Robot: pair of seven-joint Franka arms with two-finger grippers.
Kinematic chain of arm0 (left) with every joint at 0, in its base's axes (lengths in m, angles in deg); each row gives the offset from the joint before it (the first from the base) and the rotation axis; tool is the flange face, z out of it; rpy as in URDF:
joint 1: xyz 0 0 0.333 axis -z
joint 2: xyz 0 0 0 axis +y
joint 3: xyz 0 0 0.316 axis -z
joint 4: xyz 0.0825 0 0 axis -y
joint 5: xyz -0.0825 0 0.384 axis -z
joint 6: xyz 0 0 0 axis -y
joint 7: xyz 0.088 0 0 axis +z
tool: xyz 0 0 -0.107 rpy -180 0 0
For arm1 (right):
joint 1: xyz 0 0 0.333 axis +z
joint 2: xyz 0 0 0 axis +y
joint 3: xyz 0 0 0.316 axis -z
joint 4: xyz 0.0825 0 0 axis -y
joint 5: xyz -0.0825 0 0.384 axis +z
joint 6: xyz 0 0 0 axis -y
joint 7: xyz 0.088 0 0 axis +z
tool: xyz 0 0 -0.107 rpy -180 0 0
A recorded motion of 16 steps. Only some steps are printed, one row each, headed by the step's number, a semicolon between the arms.
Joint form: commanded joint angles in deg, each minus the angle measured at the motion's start. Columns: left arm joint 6, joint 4, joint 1, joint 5, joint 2, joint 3, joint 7; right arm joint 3, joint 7, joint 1, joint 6, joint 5, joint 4, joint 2.
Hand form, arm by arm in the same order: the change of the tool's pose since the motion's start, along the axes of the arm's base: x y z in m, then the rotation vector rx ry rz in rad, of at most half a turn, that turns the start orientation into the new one. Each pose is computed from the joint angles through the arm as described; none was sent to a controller.
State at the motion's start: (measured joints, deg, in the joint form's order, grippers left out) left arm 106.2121 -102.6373 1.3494 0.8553 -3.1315 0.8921 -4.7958; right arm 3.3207 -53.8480 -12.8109 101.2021 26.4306 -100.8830 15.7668
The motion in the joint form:
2: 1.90 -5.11 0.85 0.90 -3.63 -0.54 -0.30; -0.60 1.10 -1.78 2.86 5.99 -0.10 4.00
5: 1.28 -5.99 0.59 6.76 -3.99 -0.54 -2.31; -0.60 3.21 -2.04 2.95 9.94 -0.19 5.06
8: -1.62 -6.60 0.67 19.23 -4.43 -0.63 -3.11; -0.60 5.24 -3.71 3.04 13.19 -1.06 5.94
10: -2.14 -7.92 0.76 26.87 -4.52 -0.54 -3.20; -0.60 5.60 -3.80 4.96 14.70 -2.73 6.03
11: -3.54 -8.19 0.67 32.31 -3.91 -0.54 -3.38; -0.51 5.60 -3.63 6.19 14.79 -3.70 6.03
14: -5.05 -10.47 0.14 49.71 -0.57 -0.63 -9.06; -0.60 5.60 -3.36 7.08 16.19 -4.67 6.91
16: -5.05 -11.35 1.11 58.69 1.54 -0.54 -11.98; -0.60 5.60 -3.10 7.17 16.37 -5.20 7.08
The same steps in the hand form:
2: -0.0195 -0.0032 -0.0059 -0.0151 -0.0068 -0.0071; 0.0091 -0.0108 -0.0376 0.0854 -0.0067 -0.0756
5: -0.0235 -0.0084 -0.0106 -0.1108 0.0141 -0.0177; 0.0116 -0.0096 -0.0471 0.1480 -0.0256 -0.0858
8: -0.0311 -0.0259 -0.0124 -0.3239 0.0687 0.0025; 0.0067 -0.0233 -0.0606 0.2016 -0.0349 -0.1189
10: -0.0343 -0.0378 -0.0192 -0.4540 0.1000 0.0238; 0.0032 -0.0242 -0.0719 0.2116 -0.0401 -0.1484
11: -0.0343 -0.0452 -0.0249 -0.5477 0.1378 0.0366; 0.0008 -0.0241 -0.0784 0.2042 -0.0388 -0.1593
14: -0.0253 -0.0611 -0.0594 -0.8421 0.2047 0.0388; -0.0007 -0.0196 -0.0934 0.2216 -0.0241 -0.1782
16: -0.0191 -0.0792 -0.0759 -0.9892 0.2224 0.0379; -0.0024 -0.0161 -0.0989 0.2258 -0.0136 -0.1778

